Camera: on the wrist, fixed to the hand. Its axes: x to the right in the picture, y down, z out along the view.
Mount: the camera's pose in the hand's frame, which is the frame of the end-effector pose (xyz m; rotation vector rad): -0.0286 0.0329 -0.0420 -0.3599 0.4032 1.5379
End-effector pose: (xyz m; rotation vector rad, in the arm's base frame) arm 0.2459 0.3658 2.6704 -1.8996 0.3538 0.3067
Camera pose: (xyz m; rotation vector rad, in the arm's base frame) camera 0.2086 0.3182 2.6672 -1.6276 2.1282 1.0178
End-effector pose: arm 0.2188 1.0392 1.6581 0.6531 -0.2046 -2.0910
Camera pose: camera 0.2774 1.0477 1.6457 0.4152 -0.0422 -0.4784
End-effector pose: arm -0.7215 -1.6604 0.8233 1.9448 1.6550 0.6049
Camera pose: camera -0.7275 -1.6888 0.8764 2.5585 -0.1961 1.7145
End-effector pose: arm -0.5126 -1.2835 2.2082 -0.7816 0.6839 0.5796
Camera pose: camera -0.5677 -1.3036 2.1930 -0.5774 1.5654 2.0048
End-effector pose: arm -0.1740 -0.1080 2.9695 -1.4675 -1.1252 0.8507
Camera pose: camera -0.1369 -0.1484 2.9438 -2.6338 0.4016 1.2357
